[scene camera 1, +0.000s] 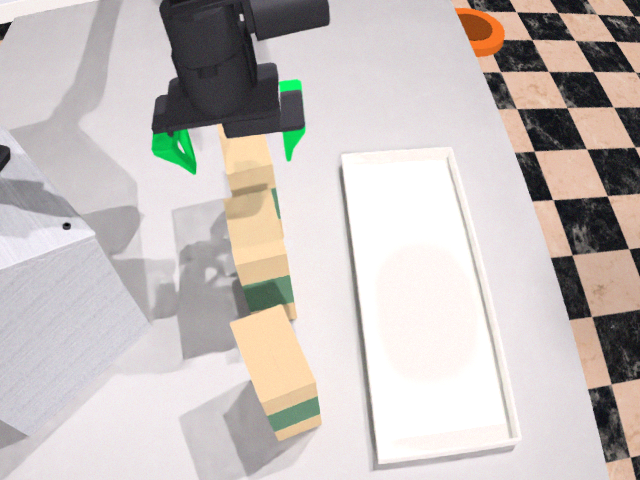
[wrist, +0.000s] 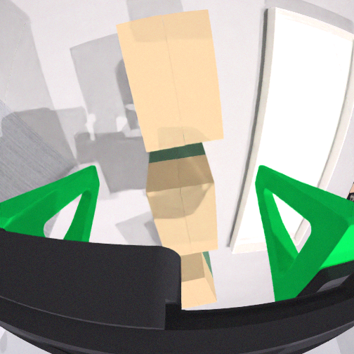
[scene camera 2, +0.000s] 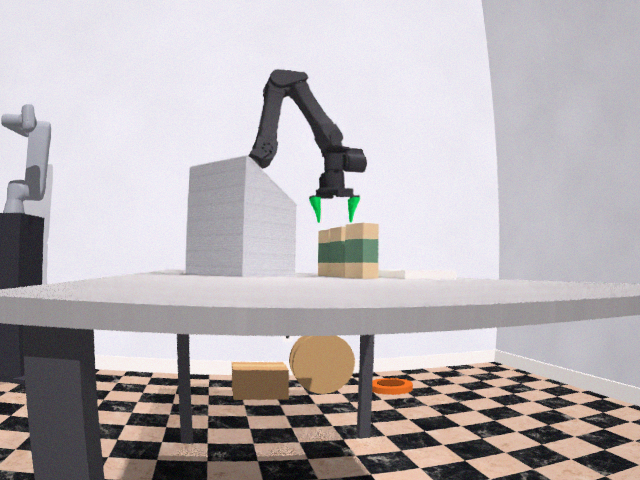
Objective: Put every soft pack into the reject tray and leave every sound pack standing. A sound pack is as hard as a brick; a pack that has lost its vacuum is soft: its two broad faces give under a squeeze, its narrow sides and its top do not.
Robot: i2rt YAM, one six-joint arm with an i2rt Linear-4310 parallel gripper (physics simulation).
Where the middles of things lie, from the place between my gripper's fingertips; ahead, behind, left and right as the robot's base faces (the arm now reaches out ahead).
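My gripper: 150 mm above the white reject tray (scene camera 1: 439,385), 50 mm to the left of it, 200 mm short of it.
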